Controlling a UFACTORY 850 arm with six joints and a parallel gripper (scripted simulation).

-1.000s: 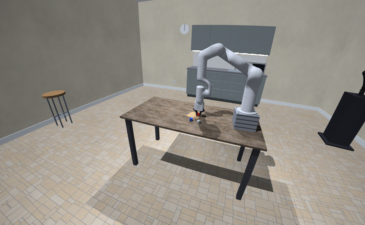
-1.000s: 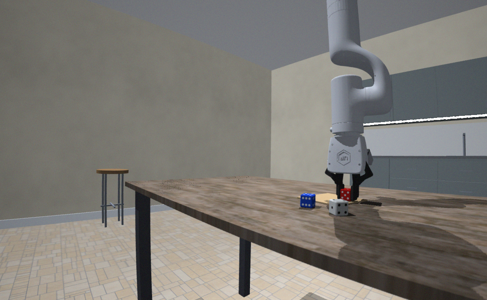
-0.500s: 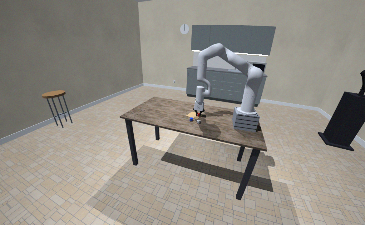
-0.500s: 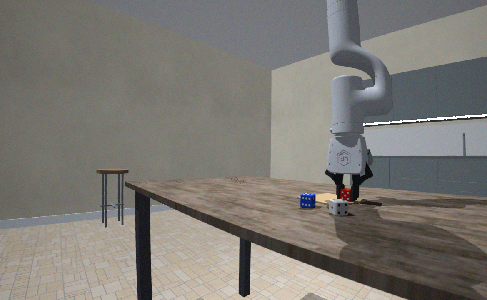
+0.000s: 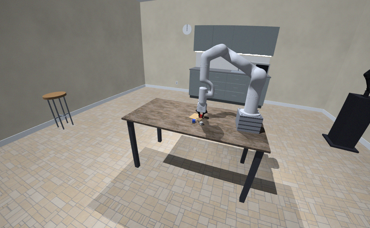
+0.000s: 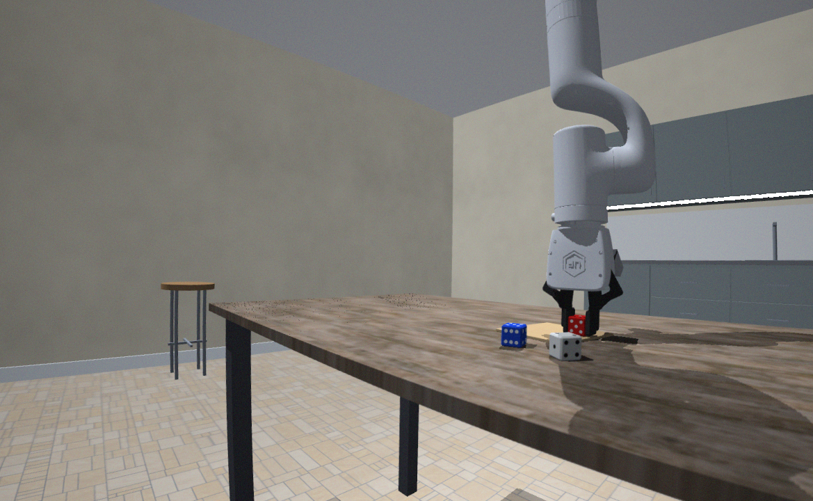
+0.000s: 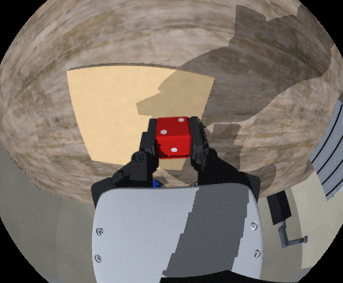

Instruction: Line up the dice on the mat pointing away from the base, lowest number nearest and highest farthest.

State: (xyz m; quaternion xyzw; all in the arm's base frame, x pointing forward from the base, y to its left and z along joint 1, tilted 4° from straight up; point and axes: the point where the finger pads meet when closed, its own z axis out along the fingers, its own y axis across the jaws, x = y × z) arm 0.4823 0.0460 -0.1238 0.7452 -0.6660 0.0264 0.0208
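My gripper is now 10 mm above the red die. Also, from my hand: tan mat (50 mm ahead, 10 mm to the left, 20 mm below); then blue die (30 mm ahead, 140 mm to the left, 10 mm below); then white die (60 mm behind, 140 mm to the left, 10 mm below).
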